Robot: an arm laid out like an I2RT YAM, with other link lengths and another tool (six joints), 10 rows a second.
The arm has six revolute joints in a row. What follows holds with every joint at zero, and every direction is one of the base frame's. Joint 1 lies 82.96 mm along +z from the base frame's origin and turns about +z. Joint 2 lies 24 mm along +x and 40.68 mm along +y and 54.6 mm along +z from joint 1 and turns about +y. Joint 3 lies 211.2 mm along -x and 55.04 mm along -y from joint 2 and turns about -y. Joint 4 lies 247.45 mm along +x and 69.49 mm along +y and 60.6 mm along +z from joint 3 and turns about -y. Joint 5 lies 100.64 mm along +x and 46.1 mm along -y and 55.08 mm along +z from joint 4 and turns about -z. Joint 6 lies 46.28 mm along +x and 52.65 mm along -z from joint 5 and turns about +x. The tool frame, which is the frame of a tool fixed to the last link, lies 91 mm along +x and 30 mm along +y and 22 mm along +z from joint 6; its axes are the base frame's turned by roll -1.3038, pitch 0.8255 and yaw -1.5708 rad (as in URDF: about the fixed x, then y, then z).
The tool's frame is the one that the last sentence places.
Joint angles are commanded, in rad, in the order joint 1, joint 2, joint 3, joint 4, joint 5, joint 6. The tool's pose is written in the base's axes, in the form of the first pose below.
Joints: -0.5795, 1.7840, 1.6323, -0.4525, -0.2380, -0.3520
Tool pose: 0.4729 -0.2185 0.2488 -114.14 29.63 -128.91
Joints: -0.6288, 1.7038, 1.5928, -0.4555, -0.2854, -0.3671
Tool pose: 0.4516 -0.2269 0.2707 -111.45 30.59 -127.66
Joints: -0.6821, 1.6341, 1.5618, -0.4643, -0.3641, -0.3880
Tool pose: 0.4304 -0.2315 0.2903 -108.96 31.94 -124.98
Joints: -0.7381, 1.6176, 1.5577, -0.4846, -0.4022, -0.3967
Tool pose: 0.4140 -0.2468 0.2935 -109.20 32.69 -126.21
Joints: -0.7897, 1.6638, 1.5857, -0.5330, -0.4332, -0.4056
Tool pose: 0.4039 -0.2660 0.2773 -113.42 33.63 -129.73
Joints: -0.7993, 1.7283, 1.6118, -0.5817, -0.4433, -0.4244
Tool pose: 0.4045 -0.2714 0.2509 -118.88 33.57 -132.25
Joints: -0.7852, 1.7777, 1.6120, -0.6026, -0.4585, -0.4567
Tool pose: 0.4098 -0.2646 0.2254 -122.76 33.10 -131.82
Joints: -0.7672, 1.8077, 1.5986, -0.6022, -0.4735, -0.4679
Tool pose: 0.4153 -0.2555 0.2072 -125.35 33.42 -131.19
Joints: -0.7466, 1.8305, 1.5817, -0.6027, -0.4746, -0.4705
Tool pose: 0.4196 -0.2460 0.1901 -128.03 33.46 -131.35
